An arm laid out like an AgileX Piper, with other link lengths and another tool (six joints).
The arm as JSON. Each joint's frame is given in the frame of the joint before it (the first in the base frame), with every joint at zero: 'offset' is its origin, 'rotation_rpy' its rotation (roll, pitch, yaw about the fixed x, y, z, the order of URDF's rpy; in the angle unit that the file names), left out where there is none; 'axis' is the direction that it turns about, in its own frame. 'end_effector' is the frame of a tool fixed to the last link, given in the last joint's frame.
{
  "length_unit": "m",
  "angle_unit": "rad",
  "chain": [
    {
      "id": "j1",
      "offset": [
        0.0,
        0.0,
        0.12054
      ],
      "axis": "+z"
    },
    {
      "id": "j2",
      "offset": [
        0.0,
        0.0,
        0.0
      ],
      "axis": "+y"
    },
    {
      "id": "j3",
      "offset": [
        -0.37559,
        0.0,
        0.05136
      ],
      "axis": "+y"
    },
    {
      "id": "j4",
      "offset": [
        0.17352,
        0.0,
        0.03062
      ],
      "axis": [
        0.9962,
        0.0,
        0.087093
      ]
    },
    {
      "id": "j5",
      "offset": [
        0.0,
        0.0,
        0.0
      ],
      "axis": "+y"
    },
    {
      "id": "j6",
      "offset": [
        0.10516,
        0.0,
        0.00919
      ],
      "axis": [
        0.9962,
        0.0,
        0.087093
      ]
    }
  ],
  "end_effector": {
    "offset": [
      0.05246,
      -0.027,
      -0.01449
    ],
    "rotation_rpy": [
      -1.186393,
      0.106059,
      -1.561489
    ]
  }
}
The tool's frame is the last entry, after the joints.
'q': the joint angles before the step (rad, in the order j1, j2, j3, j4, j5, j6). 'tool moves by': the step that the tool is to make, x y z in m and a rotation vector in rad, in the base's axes. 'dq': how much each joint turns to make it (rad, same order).
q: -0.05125, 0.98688, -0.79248, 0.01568, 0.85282, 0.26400
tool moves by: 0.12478, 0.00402, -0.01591, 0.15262, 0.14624, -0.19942
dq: -0.00003, 0.42706, -0.18257, 0.03464, -0.09498, 0.21902
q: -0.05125, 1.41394, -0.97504, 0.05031, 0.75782, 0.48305
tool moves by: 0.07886, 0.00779, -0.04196, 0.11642, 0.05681, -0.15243
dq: -0.00002, 0.26311, -0.09203, 0.07197, -0.11528, 0.12472
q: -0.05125, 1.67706, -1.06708, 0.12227, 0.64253, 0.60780
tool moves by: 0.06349, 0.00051, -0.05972, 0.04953, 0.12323, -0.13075
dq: -0.00001, 0.26617, -0.13591, -0.00515, -0.01457, 0.14100
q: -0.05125, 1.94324, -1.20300, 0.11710, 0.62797, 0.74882
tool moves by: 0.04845, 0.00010, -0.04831, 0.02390, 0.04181, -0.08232
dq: -0.00001, 0.19037, -0.14165, -0.00051, -0.01157, 0.08495
